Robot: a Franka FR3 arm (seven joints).
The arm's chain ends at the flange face. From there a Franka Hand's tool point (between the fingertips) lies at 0.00 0.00 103.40 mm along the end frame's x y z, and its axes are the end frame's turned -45 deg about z.
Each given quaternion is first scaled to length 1.
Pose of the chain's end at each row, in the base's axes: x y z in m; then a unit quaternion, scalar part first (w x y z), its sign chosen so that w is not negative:
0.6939 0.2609 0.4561 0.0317 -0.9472 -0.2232 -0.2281
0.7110 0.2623 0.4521 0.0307 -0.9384 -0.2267 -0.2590
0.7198 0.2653 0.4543 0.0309 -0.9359 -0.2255 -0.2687
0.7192 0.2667 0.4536 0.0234 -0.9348 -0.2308 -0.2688
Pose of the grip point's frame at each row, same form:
0.7371 0.2776 0.3637 0.0580 0.7897 0.5687 0.2229
0.7598 0.2804 0.3628 0.0708 0.7802 0.5686 0.2510
0.7704 0.2838 0.3660 0.0743 0.7784 0.5665 0.2601
0.7701 0.2841 0.3653 0.0812 0.7754 0.5710 0.2573

